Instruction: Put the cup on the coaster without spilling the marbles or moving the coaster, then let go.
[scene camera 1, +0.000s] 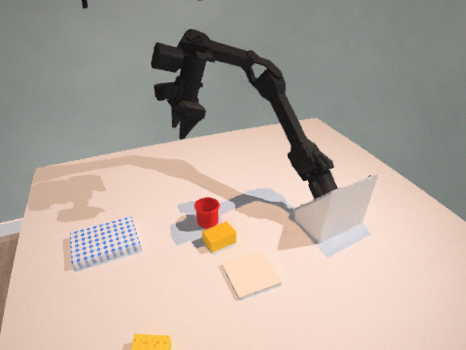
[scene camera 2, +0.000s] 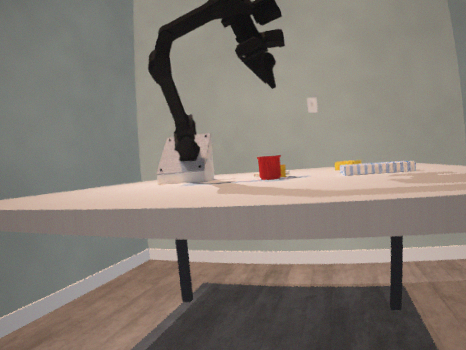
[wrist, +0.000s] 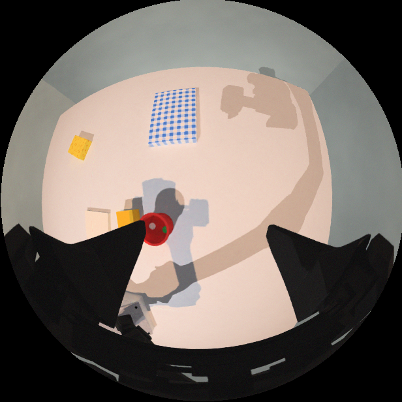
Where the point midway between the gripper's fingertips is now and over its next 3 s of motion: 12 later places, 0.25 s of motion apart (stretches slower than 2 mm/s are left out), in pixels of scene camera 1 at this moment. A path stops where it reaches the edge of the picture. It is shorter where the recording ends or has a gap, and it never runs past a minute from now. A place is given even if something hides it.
My gripper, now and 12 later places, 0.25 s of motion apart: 177, 133; 176, 135; 183, 149; 185, 156; 190, 166; 195, 177; 198, 185; 200, 188; 202, 188; 202, 188; 203, 188; 204, 187; 203, 191
